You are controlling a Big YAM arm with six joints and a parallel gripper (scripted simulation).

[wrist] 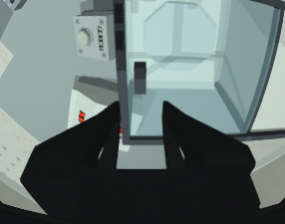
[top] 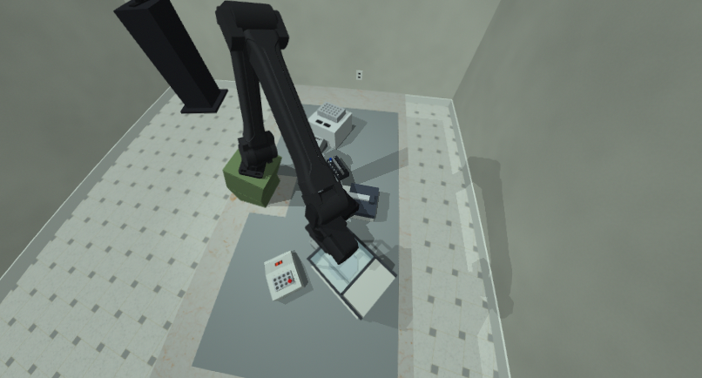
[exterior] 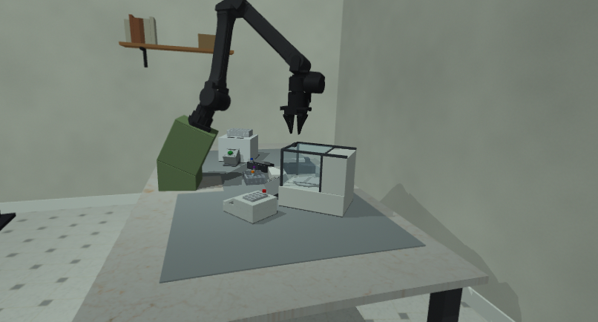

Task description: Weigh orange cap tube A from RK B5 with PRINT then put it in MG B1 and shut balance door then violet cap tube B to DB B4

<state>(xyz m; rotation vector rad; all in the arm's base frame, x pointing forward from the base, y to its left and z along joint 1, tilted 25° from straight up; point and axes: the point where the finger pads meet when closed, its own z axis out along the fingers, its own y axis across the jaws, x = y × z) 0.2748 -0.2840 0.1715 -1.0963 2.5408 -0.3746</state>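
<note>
Right now my hand is 50 mm above the balance door, 20 mm to the left of it and 20 mm short of it. Also, from my hand: red-capped tube 200 mm below, 150 mm behind, 100 mm to the right; balance pan 190 mm below, 40 mm to the right, 40 mm ahead; dry block DB 230 mm below, 190 mm behind, 70 mm to the right.
</note>
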